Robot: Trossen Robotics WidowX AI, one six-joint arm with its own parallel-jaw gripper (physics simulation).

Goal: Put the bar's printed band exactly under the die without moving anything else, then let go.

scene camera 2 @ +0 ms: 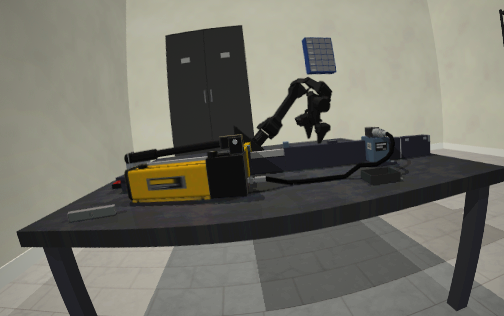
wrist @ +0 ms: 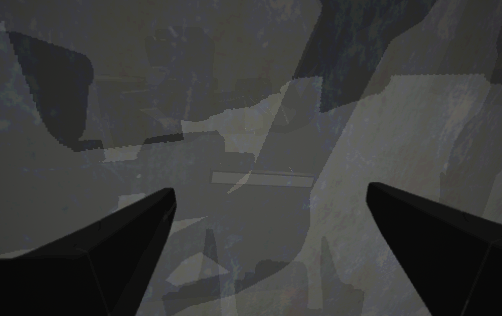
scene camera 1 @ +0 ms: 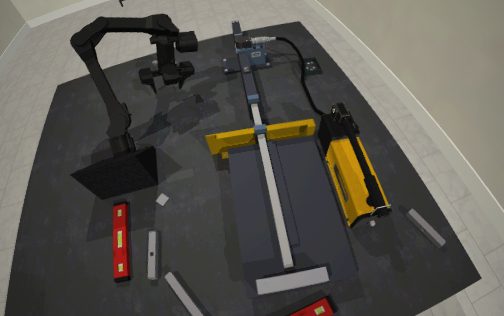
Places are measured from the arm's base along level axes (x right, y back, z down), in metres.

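Pixels of known places: gripper, fingertip midpoint: (scene camera 2: 313,141) (wrist: 270,194) (scene camera 1: 168,91); arm's base at its link origin: (scene camera 2: 255,143) (scene camera 1: 124,154).
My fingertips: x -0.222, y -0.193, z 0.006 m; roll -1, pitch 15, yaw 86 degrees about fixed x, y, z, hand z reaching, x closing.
For each thing: its middle in the pictures, then the offset to it from my fingertips. "*": a spot on its surface instead.
- dark rail at a spot on its surface: (scene camera 1: 251,85) * dx +0.150, dy -0.271, dz -0.019 m
- yellow fence at a spot on its surface: (scene camera 1: 292,131) * dx +0.372, dy -0.304, dz +0.005 m
- blue unit at a spot on its surface: (scene camera 2: 375,150) * dx -0.031, dy -0.410, dz +0.008 m
- black machine at the middle of its body: (scene camera 2: 181,171) (scene camera 1: 353,165) dx +0.558, dy -0.392, dz -0.009 m
- small pale block at the middle of its body: (scene camera 1: 162,199) dx +0.387, dy +0.126, dz +0.055 m
- dark tray at the middle of its body: (scene camera 2: 383,174) (scene camera 1: 309,64) dx +0.068, dy -0.562, dz +0.045 m
A long pale bar (scene camera 1: 274,200) lies along the dark rail (scene camera 1: 251,85), through a yellow fence (scene camera 1: 292,131), with blue pieces at its far part. A blue unit (scene camera 1: 257,56) (scene camera 2: 375,150) stands beside the rail's far end with a hose connector on top. I cannot make out a printed band or tell which part is the die. Short grey bars (scene camera 1: 152,257) (scene camera 1: 426,228) (scene camera 2: 92,213), one with a dark mark, lie apart on the table. My gripper (scene camera 1: 167,91) (scene camera 2: 314,139) (wrist: 270,194) is open and empty, high above the table left of the rail. A pale flat strip (wrist: 262,179) shows below its fingers.
A yellow and black machine (scene camera 1: 352,185) (scene camera 2: 170,183) stands right of the rail; its black hose (scene camera 1: 303,75) (scene camera 2: 320,179) runs to the blue unit. Red levels (scene camera 1: 121,242) (scene camera 1: 315,308), a small pale block (scene camera 1: 162,200) and a dark tray (scene camera 1: 312,66) (scene camera 2: 381,176) are on the table.
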